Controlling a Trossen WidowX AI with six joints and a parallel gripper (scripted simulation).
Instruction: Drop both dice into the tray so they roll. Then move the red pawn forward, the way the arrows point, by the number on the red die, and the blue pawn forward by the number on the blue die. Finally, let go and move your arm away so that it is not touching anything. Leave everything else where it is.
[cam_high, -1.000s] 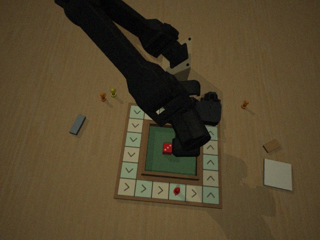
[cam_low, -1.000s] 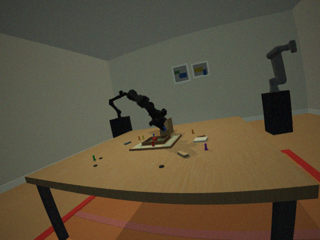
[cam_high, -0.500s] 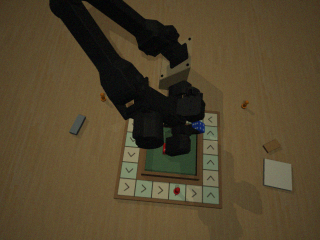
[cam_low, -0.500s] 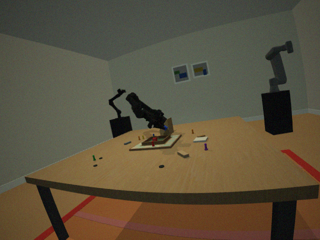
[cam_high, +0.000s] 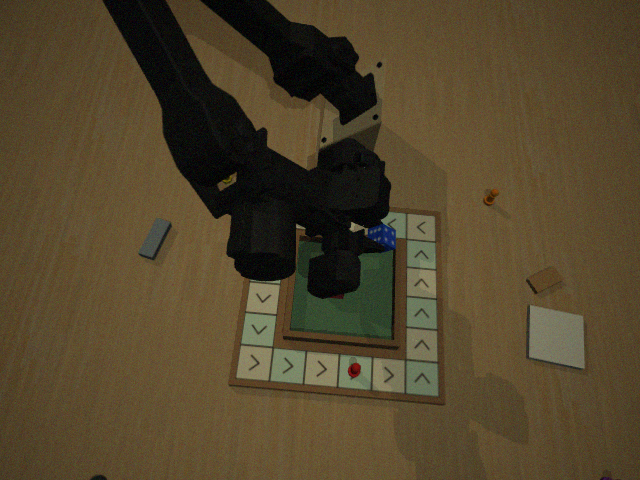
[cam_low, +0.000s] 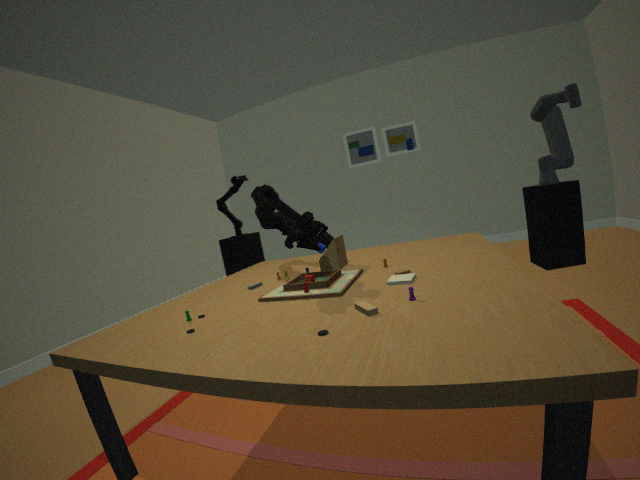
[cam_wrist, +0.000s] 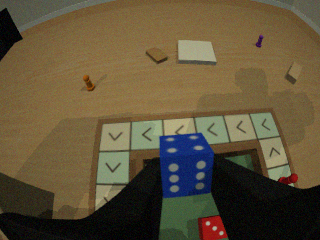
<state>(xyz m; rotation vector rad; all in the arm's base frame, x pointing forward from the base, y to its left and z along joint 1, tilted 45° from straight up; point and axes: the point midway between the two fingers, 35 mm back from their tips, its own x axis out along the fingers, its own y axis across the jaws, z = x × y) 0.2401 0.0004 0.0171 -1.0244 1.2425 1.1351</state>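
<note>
Right now the red pawn is 14 cm ahead of my gripper tip, 9 cm below it and 3 cm to the right of it. Round my gripper tip: green tray 11 cm below, 4 cm to the right, 3 cm ahead; then blue pawn 10 cm to the right, 9 cm below, 9 cm behind; then small brown block 26 cm to the left, 12 cm below, 1 cm ahead.
</note>
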